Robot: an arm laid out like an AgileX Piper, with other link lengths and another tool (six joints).
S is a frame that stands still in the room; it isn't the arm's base.
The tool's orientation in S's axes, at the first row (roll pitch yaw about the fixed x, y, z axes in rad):
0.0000, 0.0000, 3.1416
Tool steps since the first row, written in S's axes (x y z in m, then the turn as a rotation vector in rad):
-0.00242, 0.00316, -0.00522, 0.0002, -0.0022, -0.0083
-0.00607, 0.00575, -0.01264, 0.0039, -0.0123, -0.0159
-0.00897, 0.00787, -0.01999, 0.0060, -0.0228, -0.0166
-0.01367, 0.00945, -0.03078, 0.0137, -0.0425, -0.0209
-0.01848, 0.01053, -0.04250, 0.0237, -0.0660, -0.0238
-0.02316, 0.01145, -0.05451, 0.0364, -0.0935, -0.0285
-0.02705, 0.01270, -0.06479, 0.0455, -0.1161, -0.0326
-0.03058, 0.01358, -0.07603, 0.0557, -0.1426, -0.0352
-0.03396, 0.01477, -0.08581, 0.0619, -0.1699, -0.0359
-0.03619, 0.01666, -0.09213, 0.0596, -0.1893, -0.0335
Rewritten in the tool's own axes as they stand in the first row. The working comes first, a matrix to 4 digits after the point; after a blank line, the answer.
The tool's axes in the first row as the columns of a matrix, in S's axes (used below as rounded here):
-1.0000, 0.0000, 0.0000
0.0000, -1.0000, 0.0000
0.0000, 0.0000, 1.0000

0.00242, -0.00316, -0.00522, -0.0002, 0.0022, -0.0083
0.00607, -0.00575, -0.01264, -0.0039, 0.0123, -0.0159
0.00897, -0.00787, -0.01999, -0.0060, 0.0228, -0.0166
0.01367, -0.00945, -0.03078, -0.0137, 0.0425, -0.0209
0.01848, -0.01053, -0.04250, -0.0237, 0.0660, -0.0238
0.02316, -0.01145, -0.05451, -0.0364, 0.0935, -0.0285
0.02705, -0.01270, -0.06479, -0.0455, 0.1161, -0.0326
0.03058, -0.01358, -0.07603, -0.0557, 0.1426, -0.0352
0.03396, -0.01477, -0.08581, -0.0619, 0.1699, -0.0359
0.03619, -0.01666, -0.09213, -0.0596, 0.1893, -0.0335

